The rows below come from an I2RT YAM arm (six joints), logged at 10 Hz.
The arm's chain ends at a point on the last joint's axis. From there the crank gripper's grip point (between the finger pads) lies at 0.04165 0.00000 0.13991 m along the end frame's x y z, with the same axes.
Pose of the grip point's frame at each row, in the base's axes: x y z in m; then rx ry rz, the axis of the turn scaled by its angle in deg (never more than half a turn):
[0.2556 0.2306 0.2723 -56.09 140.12 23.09]
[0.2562 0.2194 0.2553 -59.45 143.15 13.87]
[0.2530 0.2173 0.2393 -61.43 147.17 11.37]
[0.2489 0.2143 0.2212 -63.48 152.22 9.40]
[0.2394 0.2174 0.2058 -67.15 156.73 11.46]
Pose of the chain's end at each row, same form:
[0.2378 0.1940 0.4125 -56.09 140.12 23.09]
[0.2385 0.2019 0.3991 -59.45 143.15 13.87]
[0.2433 0.2086 0.3847 -61.43 147.17 11.37]
[0.2501 0.2145 0.3672 -63.48 152.22 9.40]
[0.2548 0.2210 0.3509 -67.15 156.73 11.46]

